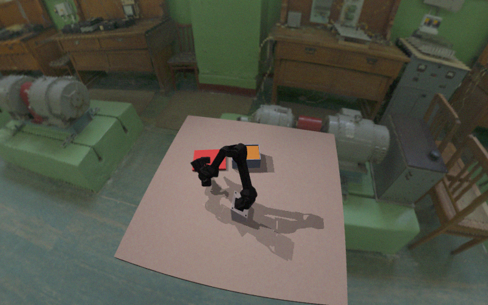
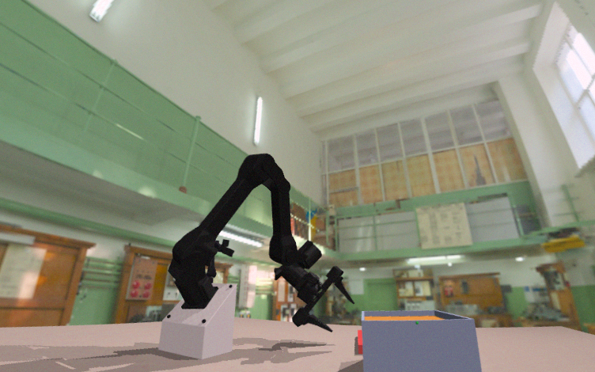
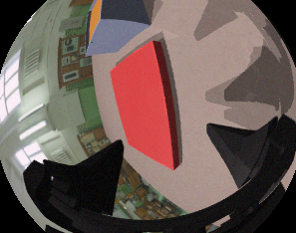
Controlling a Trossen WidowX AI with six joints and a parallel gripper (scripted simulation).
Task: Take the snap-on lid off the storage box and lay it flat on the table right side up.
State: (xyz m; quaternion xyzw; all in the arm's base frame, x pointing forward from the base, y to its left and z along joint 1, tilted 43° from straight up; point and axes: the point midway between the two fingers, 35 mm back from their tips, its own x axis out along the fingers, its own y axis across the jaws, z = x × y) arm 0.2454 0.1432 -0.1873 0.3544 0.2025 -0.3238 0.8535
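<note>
My gripper tip is now 13 cm short of the lid, 2 cm to the right of it and 5 cm above it. Round my gripper tip: grey-blue storage box: 15 cm ahead, 24 cm to the right, 2 cm below.
</note>
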